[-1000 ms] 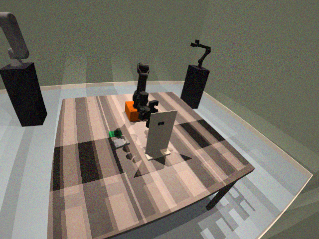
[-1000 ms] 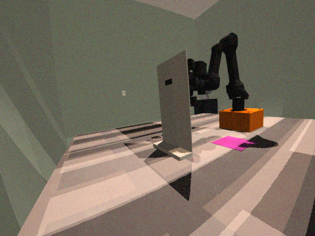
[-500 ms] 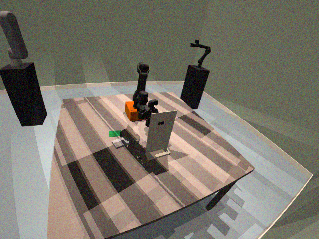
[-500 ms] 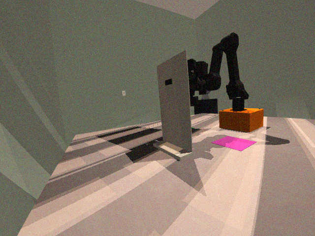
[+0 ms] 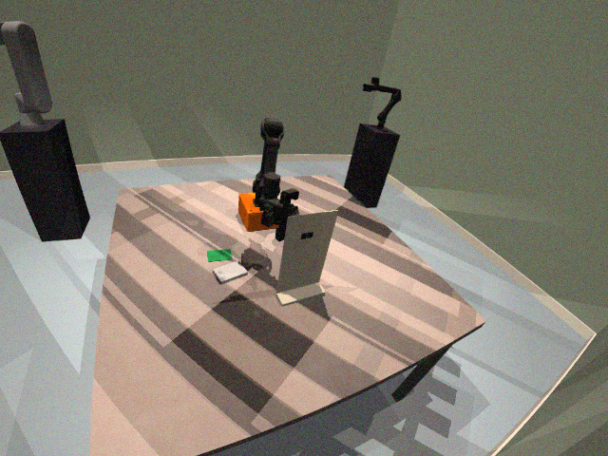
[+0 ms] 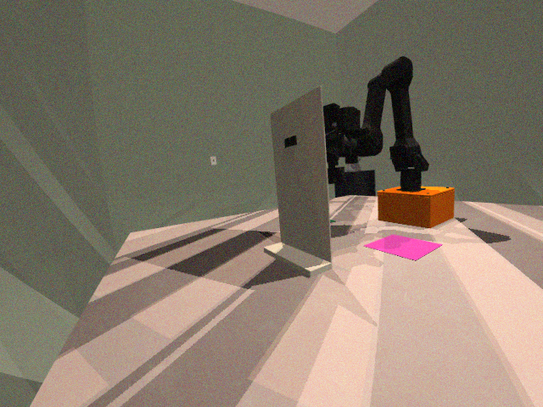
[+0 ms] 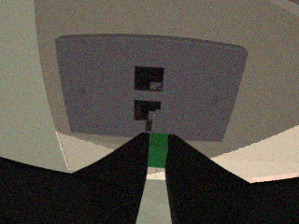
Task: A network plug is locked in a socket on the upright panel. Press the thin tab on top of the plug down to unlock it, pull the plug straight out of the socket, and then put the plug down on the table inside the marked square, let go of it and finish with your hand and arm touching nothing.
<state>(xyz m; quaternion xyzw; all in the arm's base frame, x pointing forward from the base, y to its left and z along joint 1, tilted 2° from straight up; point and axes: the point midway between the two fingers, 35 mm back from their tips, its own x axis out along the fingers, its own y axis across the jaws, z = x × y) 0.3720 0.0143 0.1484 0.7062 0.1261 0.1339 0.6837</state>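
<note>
The pink marked square lies 24 cm below my gripper tip, 17 cm behind it and 10 cm to the left of it. Also, from my gripper tip: network plug 1 cm ahead; then green patch 24 cm to the right, 24 cm below, 19 cm behind; then upright panel 9 cm below, 5 cm ahead.
</note>
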